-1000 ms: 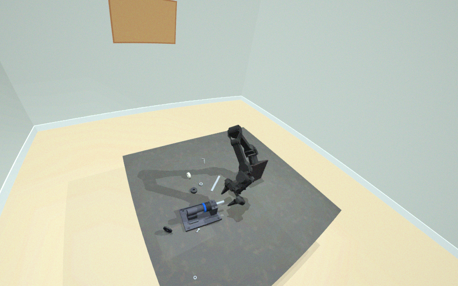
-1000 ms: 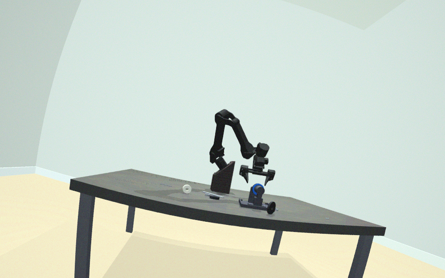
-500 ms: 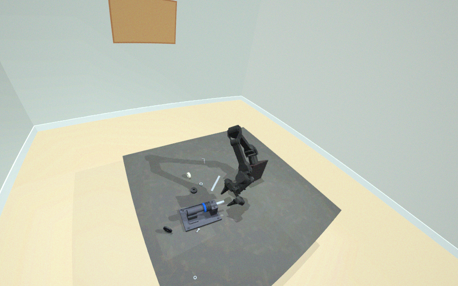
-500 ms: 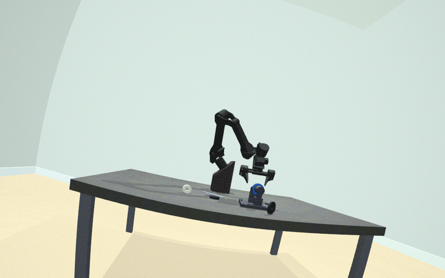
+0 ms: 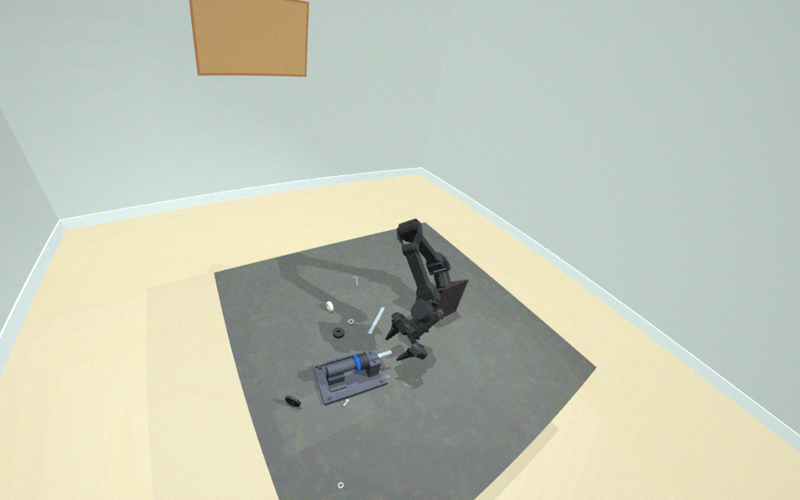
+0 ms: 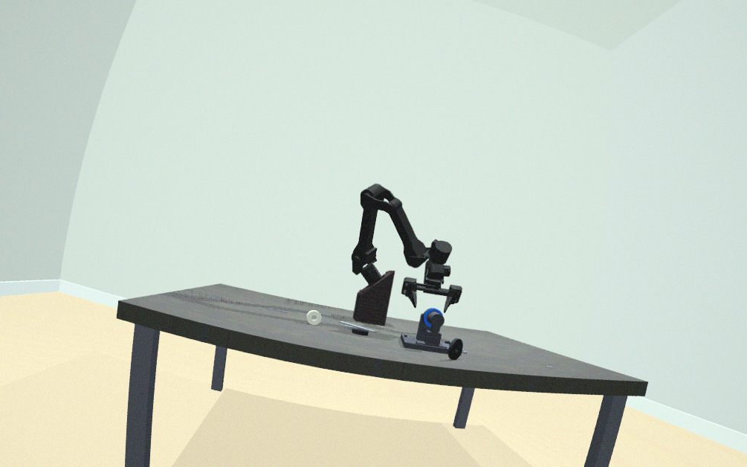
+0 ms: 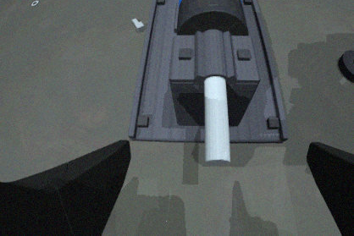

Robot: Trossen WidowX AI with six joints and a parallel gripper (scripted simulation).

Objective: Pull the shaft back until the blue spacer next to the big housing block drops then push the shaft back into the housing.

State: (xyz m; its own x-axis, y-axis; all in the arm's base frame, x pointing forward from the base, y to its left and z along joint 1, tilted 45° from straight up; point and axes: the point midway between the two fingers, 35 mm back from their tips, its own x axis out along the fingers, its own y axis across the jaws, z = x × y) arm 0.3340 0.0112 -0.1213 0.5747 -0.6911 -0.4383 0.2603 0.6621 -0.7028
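Now: gripper tip 90 mm short of the shaft, 20 mm to the left of it and 20 mm above it. Round my gripper tip: blue spacer (120 mm ahead, 30 mm to the right, 20 mm below); then white ring (40 mm ahead, 350 mm to the right, 80 mm below); then bolt (210 mm ahead, 40 mm to the left, 90 mm below).
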